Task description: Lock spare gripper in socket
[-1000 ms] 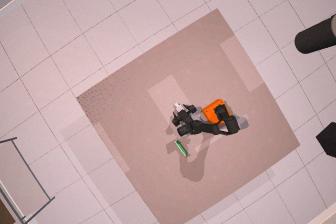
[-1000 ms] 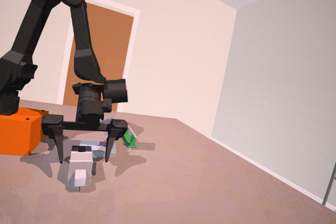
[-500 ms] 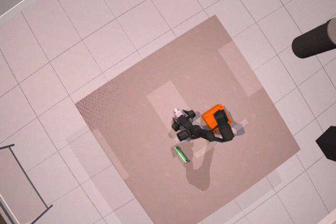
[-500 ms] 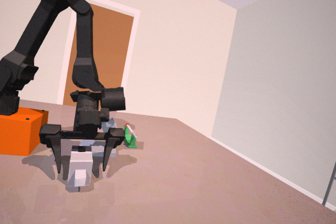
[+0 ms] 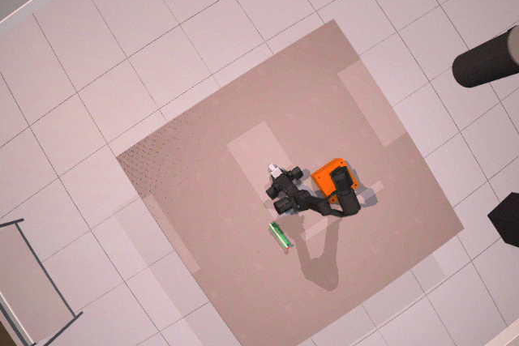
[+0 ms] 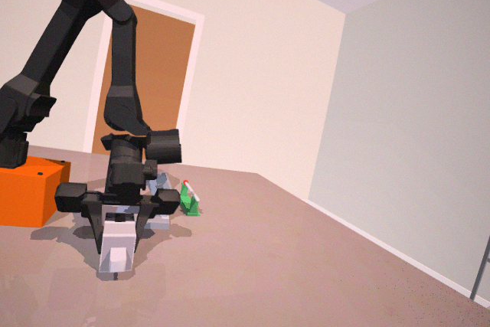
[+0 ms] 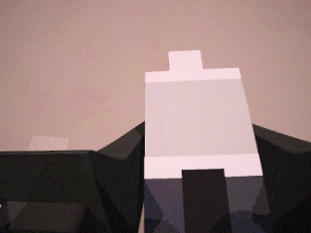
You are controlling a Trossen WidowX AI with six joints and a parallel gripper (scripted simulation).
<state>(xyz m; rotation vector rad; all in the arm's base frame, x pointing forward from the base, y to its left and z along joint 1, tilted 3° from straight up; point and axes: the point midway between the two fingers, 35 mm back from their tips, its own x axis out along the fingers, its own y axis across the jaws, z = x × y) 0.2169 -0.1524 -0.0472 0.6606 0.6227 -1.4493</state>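
The grey mount lies 60 mm ahead of my gripper tip, 160 mm to the left of it and 30 mm above it. Round my gripper tip: green cradle 170 mm ahead, 260 mm to the left; then spare gripper 10 mm to the left, 10 mm above.
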